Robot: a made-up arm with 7 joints.
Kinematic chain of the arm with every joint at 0, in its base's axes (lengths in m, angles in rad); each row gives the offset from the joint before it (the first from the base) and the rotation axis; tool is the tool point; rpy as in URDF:
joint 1: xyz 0 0 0.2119 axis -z
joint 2: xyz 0 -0.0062 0.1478 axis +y
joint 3: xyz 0 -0.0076 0.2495 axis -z
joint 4: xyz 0 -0.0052 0.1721 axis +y
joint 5: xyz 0 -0.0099 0.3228 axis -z
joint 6: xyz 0 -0.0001 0.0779 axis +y
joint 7: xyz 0 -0.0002 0.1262 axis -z
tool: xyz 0 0 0 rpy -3.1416 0 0
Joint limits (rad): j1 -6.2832..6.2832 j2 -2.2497..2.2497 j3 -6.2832..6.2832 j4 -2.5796..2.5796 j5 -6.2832..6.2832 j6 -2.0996..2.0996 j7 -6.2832..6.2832
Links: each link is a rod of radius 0.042 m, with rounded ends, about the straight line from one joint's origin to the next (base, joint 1, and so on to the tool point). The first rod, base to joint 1, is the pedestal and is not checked.
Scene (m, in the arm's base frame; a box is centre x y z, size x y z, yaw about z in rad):
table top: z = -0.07
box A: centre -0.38 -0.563 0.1 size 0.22 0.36 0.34 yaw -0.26
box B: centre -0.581 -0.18 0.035 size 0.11 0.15 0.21 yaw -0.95
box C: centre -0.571 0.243 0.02 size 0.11 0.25 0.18 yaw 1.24
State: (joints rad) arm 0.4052 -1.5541 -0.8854 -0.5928 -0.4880 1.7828 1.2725
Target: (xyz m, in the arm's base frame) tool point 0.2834 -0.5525 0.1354
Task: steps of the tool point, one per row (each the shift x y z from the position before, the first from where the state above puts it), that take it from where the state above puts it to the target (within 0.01 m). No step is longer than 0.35 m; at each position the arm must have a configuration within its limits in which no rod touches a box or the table.
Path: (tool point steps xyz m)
1: -0.0106 -0.3251 0.0315
2: 0.1381 -0.2942 0.0568
3: 0.2537 -0.1846 0.0699
4: 0.1531 -0.0759 -0.0777
5: 0.1737 -0.0262 -0.0750
6: 0.1764 0.0292 -0.0707
7: 0.1602 0.0834 -0.0644

